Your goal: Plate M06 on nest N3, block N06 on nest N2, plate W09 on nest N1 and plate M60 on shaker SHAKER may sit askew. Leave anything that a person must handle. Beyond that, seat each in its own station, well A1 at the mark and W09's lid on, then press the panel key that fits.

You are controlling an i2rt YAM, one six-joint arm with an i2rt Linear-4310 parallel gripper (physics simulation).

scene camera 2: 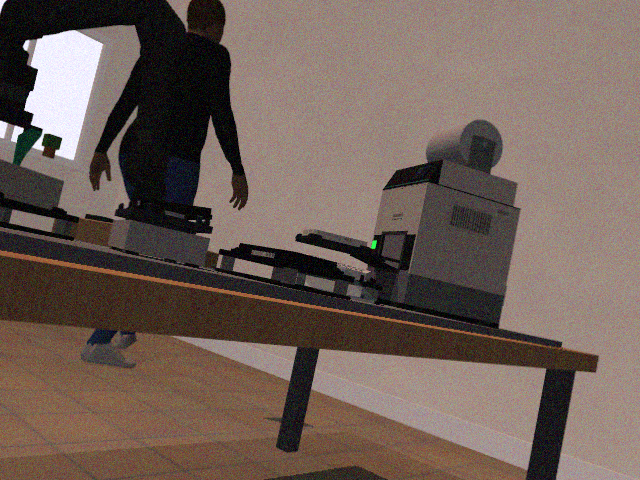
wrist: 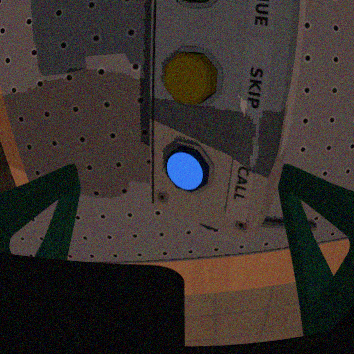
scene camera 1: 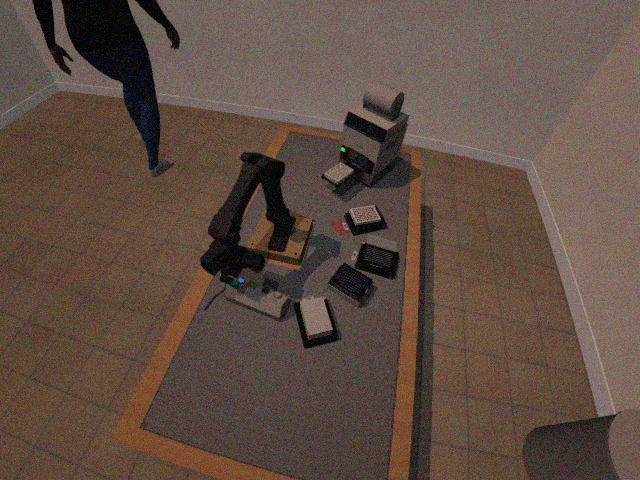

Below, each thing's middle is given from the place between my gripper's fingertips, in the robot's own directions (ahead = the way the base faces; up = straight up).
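The blue CALL button (wrist: 186,168) is 10 mm behind my hand and 30 mm below it. There's a yellow SKIP button (wrist: 189,77) too, and that one is 40 mm ahead of my hand, 10 mm to the right of it and 30 mm below it. The white plate (scene camera 1: 317,323) is 290 mm ahead of my hand, 70 mm to the right of it and 40 mm below it. Going by their middles, of the things named here the white plate is the farthest from my hand.
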